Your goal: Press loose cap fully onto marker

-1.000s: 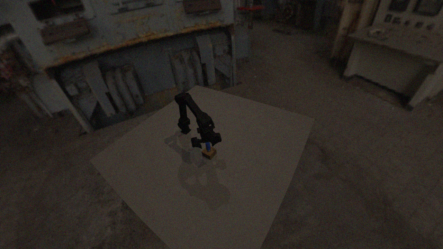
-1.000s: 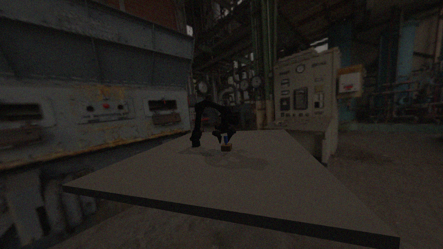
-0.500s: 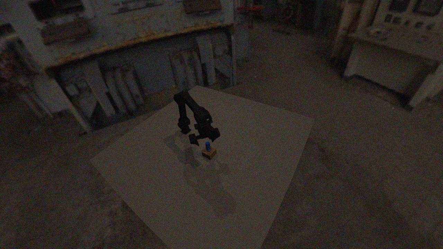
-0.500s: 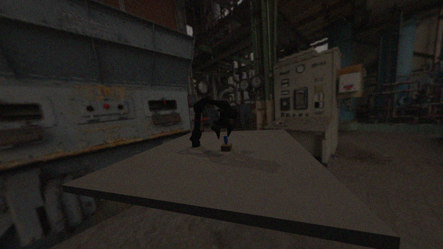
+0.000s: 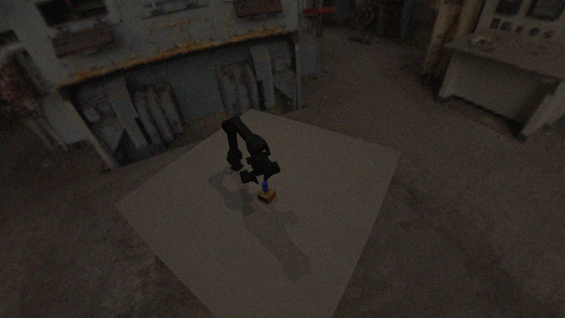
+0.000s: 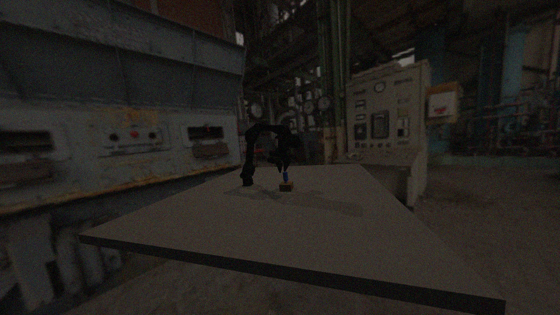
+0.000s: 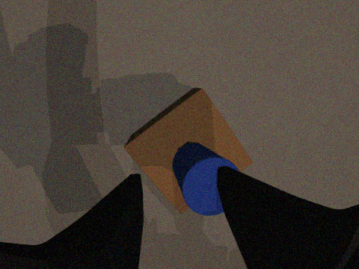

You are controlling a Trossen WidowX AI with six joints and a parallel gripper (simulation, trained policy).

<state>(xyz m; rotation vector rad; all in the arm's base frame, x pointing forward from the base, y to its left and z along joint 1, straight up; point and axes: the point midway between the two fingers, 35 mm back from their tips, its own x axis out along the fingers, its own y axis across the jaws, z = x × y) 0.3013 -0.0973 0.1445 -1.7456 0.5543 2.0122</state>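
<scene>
Right now my gripper tip is 2 cm short of the blue cap, 1 cm to the right of it and 3 cm above it. The rest, counted from my gripper tip: holder block (2 cm ahead, 9 cm below).
</scene>
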